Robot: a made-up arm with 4 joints.
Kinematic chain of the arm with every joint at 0, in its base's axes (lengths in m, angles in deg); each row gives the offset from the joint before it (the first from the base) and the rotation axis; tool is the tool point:
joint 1: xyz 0 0 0.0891 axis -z
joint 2: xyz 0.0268 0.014 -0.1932 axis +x
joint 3: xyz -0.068 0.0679 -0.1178 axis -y
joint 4: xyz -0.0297 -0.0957 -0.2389 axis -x
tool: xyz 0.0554 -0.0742 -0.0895
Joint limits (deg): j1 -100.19..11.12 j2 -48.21..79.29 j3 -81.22..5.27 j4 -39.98..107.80
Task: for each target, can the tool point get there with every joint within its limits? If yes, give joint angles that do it. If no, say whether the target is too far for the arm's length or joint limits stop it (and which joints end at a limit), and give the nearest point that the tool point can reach.
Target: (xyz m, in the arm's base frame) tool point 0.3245 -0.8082 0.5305
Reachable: no: too far | nearest point 0.1457 -0.3628 -0.1324 | short by 0.818 m
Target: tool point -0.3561 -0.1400 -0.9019
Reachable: no: too far | nearest point -0.2018 -0.0793 -0.5395 | short by 0.398 m
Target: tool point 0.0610 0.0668 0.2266
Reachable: no: joint limits stop it (at a limit: joint 1, joint 2, joint 3) | nearest point 0.2029 -0.1472 -0.1423 | short by 0.449 m
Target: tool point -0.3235 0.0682 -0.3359
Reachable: yes | joints -20.18 64.55 -67.31 34.98
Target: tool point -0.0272 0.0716 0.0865
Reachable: no: joint limits stop it (at a limit: joint 1, joint 2, joint 3, joint 4) | nearest point -0.1425 0.1901 -0.2235 | short by 0.351 m
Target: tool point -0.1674 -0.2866 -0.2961
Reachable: yes | joints -2.96 -32.28 -41.14 48.12
